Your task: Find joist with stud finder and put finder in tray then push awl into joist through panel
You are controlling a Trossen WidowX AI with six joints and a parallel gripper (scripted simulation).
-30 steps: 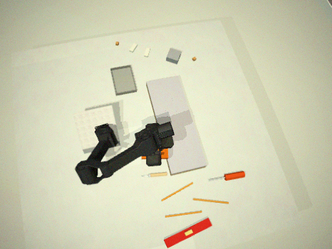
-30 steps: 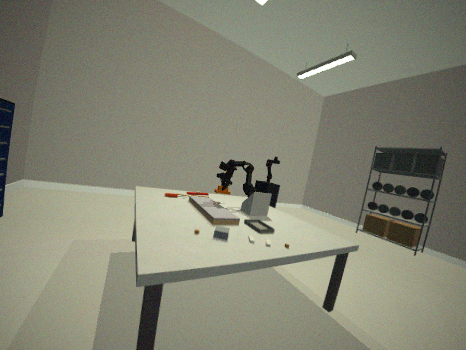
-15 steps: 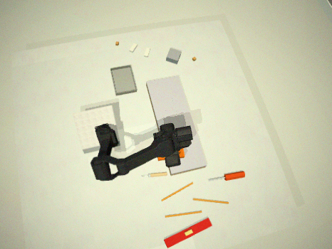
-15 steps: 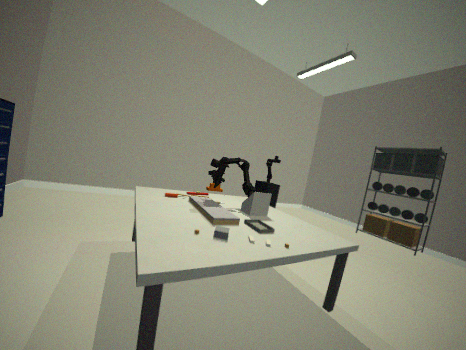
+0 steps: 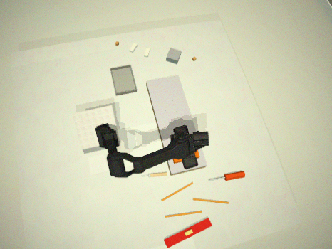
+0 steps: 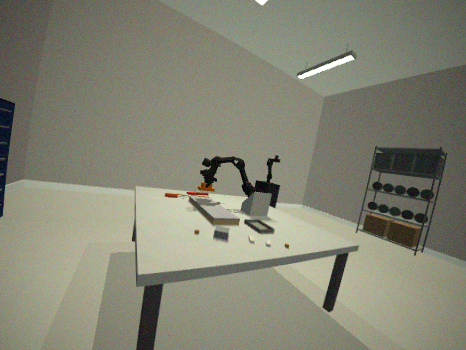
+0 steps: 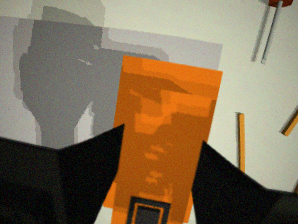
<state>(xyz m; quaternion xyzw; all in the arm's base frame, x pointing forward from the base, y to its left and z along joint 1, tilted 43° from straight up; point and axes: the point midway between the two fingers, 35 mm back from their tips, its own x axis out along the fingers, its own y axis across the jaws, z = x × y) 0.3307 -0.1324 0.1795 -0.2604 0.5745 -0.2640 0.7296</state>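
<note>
The small light is 4 cm behind my gripper tip and 3 cm above it. Also, from my gripper tip: awl 17 cm behind, 3 cm to the right, 13 cm below; then red level 10 cm behind, 34 cm to the right, 12 cm below; then orange stud finder 2 cm behind, 2 cm above.
</note>
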